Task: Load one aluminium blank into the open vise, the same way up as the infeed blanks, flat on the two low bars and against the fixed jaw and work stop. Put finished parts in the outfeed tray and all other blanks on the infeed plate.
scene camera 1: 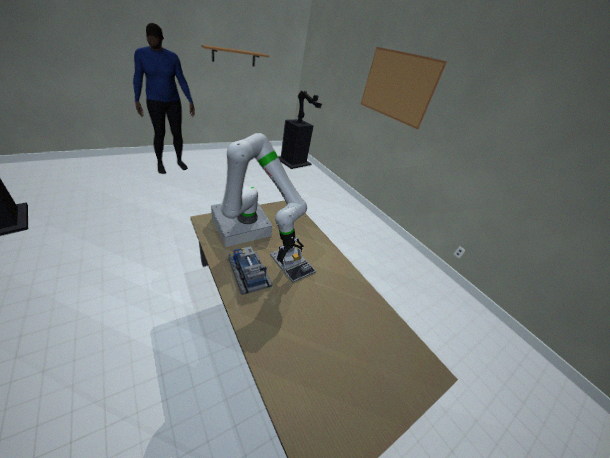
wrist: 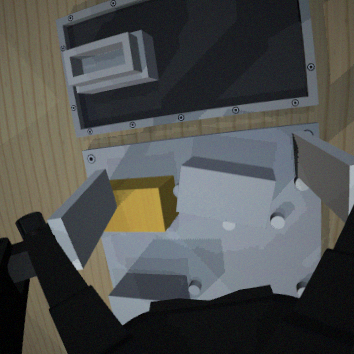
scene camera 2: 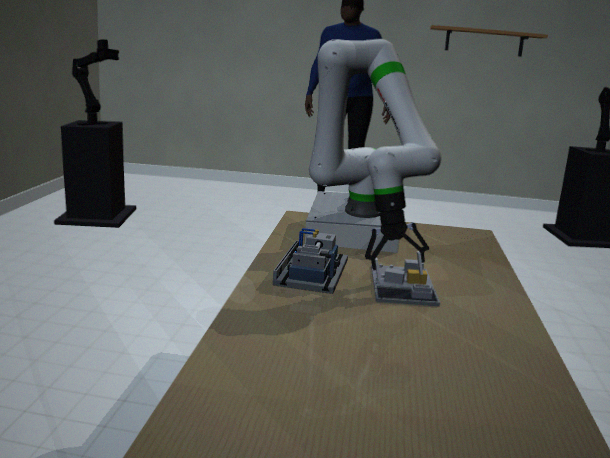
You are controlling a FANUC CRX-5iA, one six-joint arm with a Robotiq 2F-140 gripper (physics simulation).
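Where they show: gripper, between the fingertips: [scene camera 1: 292,261] [wrist: 200,170] [scene camera 2: 400,276]; arm's base, origin of its link: [scene camera 1: 247,217] [scene camera 2: 364,211].
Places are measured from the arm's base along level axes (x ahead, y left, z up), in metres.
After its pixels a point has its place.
Note:
My gripper [scene camera 1: 291,255] {z -0.078, x 0.467, y 0.066 m} [scene camera 2: 397,264] [wrist: 200,170] {z -0.078, x 0.467, y 0.066 m} is open and empty, low over the infeed plate [wrist: 260,260] {z -0.101, x 0.382, y 0.037 m}. Its fingers stand wide on either side of a large grey blank [scene camera 2: 394,275] {z -0.074, x 0.467, y 0.048 m} [wrist: 227,192] {z -0.065, x 0.453, y 0.048 m} and a yellow block [scene camera 1: 295,256] {z -0.065, x 0.455, y 0.104 m} [scene camera 2: 417,276] {z -0.075, x 0.466, y 0.122 m} [wrist: 135,210] {z -0.065, x 0.449, y 0.115 m}; the left pad in the wrist view overlaps the yellow block's end. Another grey blank [scene camera 2: 413,265] {z -0.074, x 0.374, y 0.128 m} [wrist: 150,287] {z -0.080, x 0.374, y 0.129 m} is partly hidden by the gripper in the wrist view. A grey pocketed part [scene camera 2: 421,291] {z -0.081, x 0.569, y 0.113 m} [wrist: 100,78] {z -0.073, x 0.545, y 0.120 m} lies in the outfeed tray [scene camera 2: 405,301] {z -0.101, x 0.602, y 0.060 m} [wrist: 210,114] {z -0.097, x 0.503, y 0.054 m}. The blue-grey vise [scene camera 1: 250,265] [scene camera 2: 307,272] {z -0.059, x 0.511, y -0.230 m} stands apart; its bars cannot be made out.
Round pins [wrist: 277,220] {z -0.093, x 0.419, y 0.020 m} stand up from the infeed plate. The vise's base lies beside the plate on the wooden table [scene camera 1: 350,350] {z -0.109, x 1.111, y -0.050 m} [scene camera 2: 350,375] {z -0.109, x 0.996, y -0.140 m}. The arm's grey base block [scene camera 1: 245,234] {z -0.035, x 0.126, y -0.089 m} is behind them. A person [scene camera 1: 160,75] stands on the floor beyond the table.

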